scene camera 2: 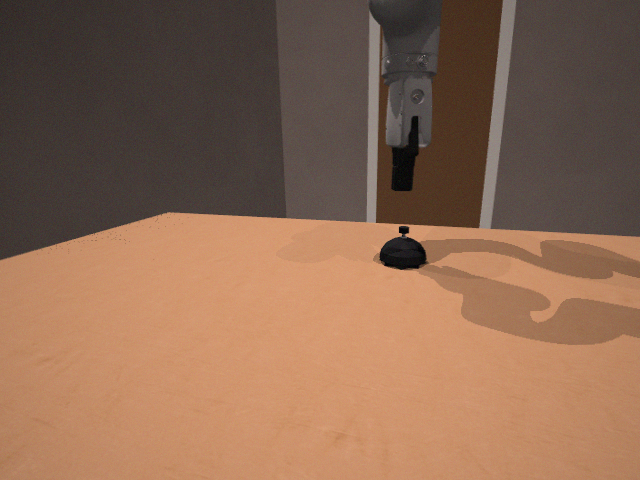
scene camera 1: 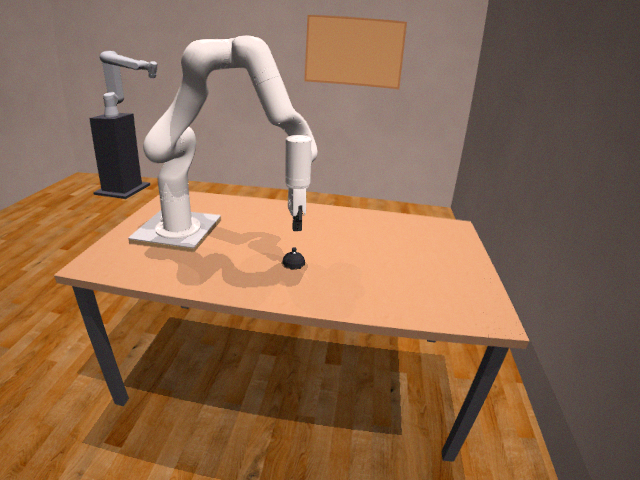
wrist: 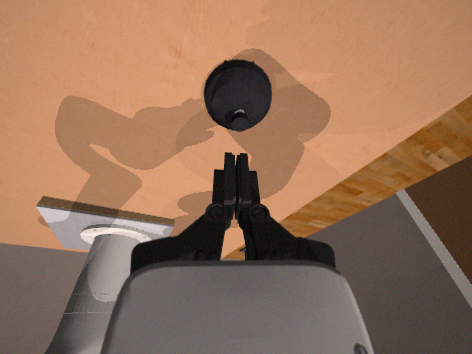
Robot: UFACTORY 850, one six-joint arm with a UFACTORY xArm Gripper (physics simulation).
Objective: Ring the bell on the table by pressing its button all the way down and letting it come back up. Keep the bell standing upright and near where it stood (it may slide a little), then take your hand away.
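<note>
The black dome bell [scene camera 1: 293, 261] [scene camera 2: 402, 253] [wrist: 238, 90] stands upright on the table [scene camera 1: 413, 268] [scene camera 2: 206, 361] [wrist: 125, 45]. Its small black button [scene camera 1: 294, 250] [scene camera 2: 403, 229] [wrist: 240, 121] is up, with a short bright stem showing under it in the second scene view. My gripper [scene camera 1: 297, 229] [scene camera 2: 401, 189] [wrist: 234, 165] is shut and empty. It points down and hangs above the bell, with a clear gap between the fingertips and the button. Nothing touches the bell.
The arm's base plate [scene camera 1: 142, 236] [wrist: 55, 220] sits at the left end of the table. Shadows of the arm fall across the table around the bell. A second, grey arm [scene camera 1: 114, 82] stands on a dark pedestal [scene camera 1: 117, 155] behind, away from the table.
</note>
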